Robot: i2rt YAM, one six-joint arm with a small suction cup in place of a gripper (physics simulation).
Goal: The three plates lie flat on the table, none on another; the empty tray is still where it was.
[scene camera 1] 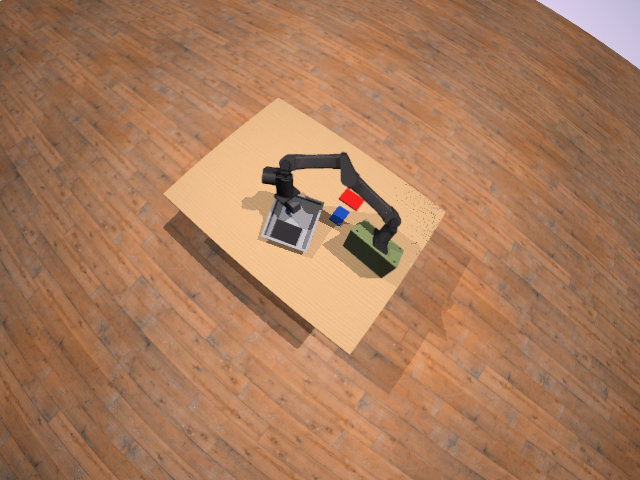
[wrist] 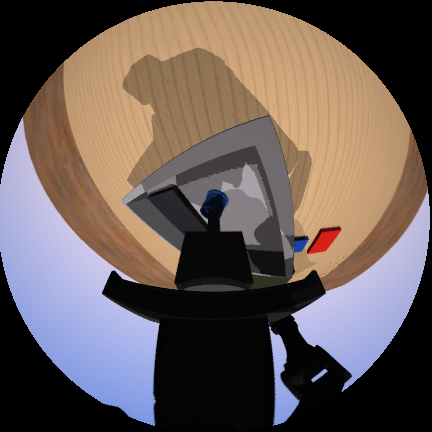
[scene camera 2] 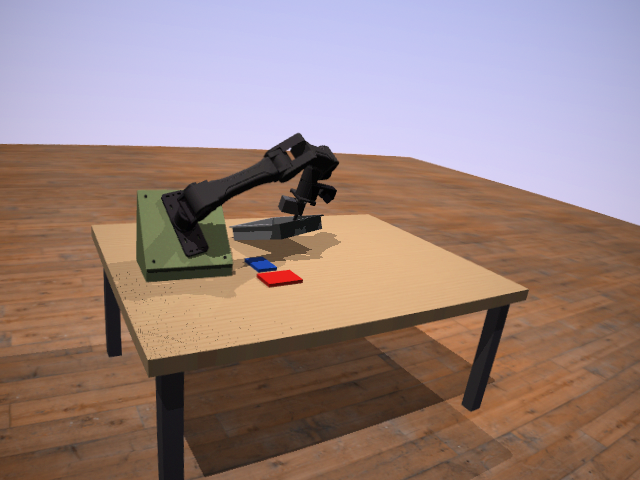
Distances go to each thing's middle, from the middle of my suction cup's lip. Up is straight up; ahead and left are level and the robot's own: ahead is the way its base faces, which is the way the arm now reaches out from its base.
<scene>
I see my suction cup 50 mm past the grey tray (scene camera 2: 275, 228) and 30 mm to the right of it. The rest, counted from my suction cup: black plate (wrist: 171, 202): 40 mm behind, 80 mm to the left, 30 mm below.
</scene>
